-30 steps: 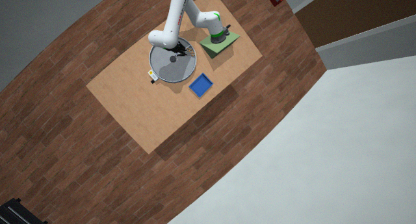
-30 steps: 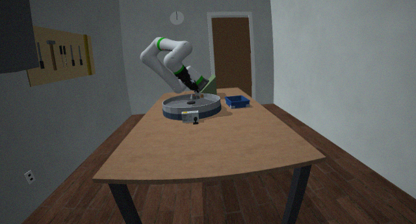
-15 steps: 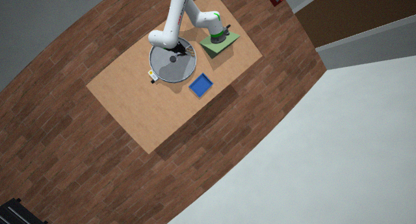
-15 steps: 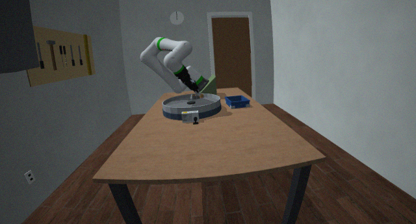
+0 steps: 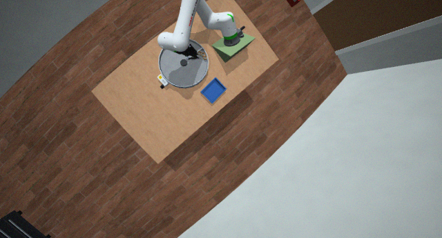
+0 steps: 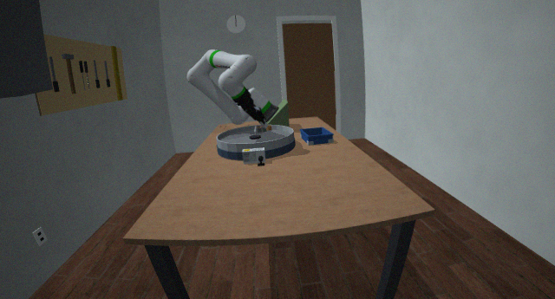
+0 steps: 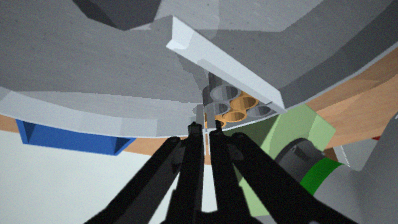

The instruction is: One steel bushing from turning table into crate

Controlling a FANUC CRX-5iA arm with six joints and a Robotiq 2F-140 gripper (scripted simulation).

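Right now the blue crate is 9 cm ahead of my hand, 29 cm to the left of it and 8 cm below it. From my hand the other things lie so: round grey turning table (12 cm ahead, 5 cm to the right, 5 cm below).
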